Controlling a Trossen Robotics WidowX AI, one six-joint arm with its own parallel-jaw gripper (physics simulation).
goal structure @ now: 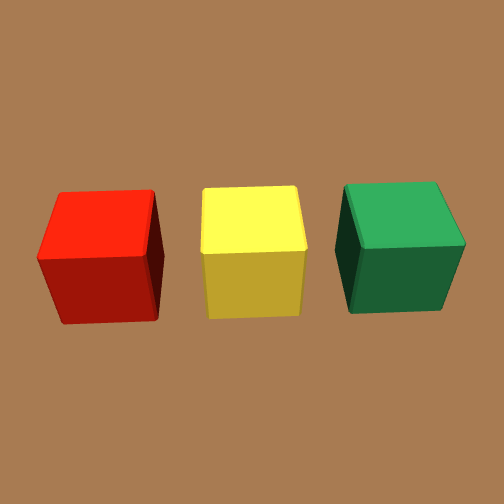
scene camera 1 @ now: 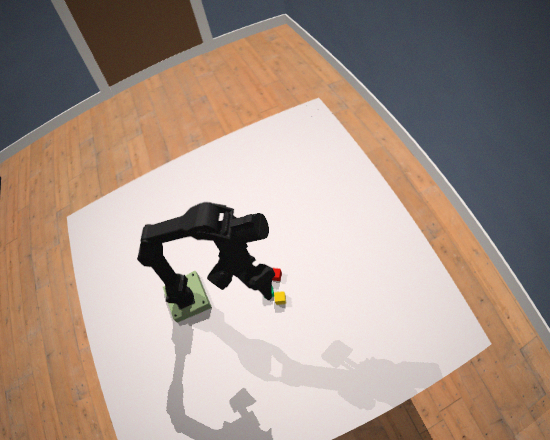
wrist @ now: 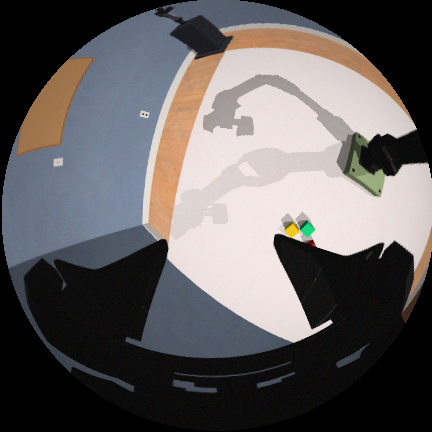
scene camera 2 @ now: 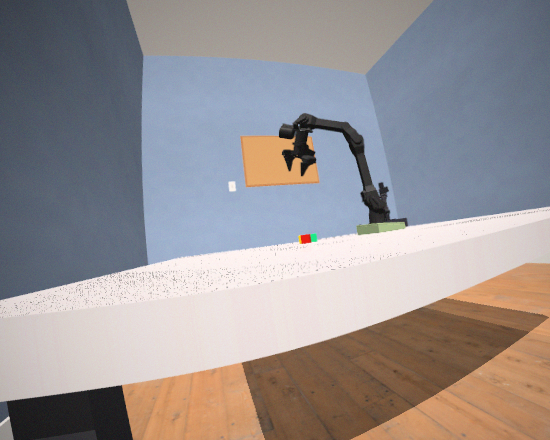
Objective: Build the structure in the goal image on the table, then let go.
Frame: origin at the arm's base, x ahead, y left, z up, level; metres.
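Where they show: gripper, fingertip midpoint: (scene camera 1: 260, 293) (wrist: 220, 242) (scene camera 2: 295, 173); arm's base, origin of the base link: (scene camera 1: 184, 298) (wrist: 367, 159) (scene camera 2: 378, 223).
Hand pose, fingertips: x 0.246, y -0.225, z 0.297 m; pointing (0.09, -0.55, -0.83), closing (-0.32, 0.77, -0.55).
Observation:
Each offset is from my fingertips to the top centre of the thing.
A red cube @[0.299 m down, 0.072 m ahead, 0.175 m left] (scene camera 1: 277, 274) (scene camera 2: 305, 239) (wrist: 312, 243) sits on the white table (scene camera 1: 350, 200) (scene camera 2: 210, 325) (wrist: 240, 280); a finger partly hides it in the wrist view. A green cube @[0.299 m down, 0.024 m ahead, 0.131 m left] (scene camera 2: 314, 238) (wrist: 307, 228) sits close to a yellow cube @[0.299 m down, 0.050 m ahead, 0.090 m left] (scene camera 1: 280, 298) (scene camera 2: 300, 239) (wrist: 292, 230), with the red one a little to the side. A finger covers most of the green cube in scene camera 1. None of the cubes is stacked. My gripper (scene camera 2: 296, 173) (wrist: 220, 242) is open and empty, high above the table.
The arm's green base plate (scene camera 1: 199, 290) (scene camera 2: 382, 228) (wrist: 371, 181) stands on the table near the cubes. Large arm shadows fall across the table. An orange board (scene camera 2: 265, 165) (wrist: 55, 107) hangs on the blue wall, and wooden floor surrounds the table.

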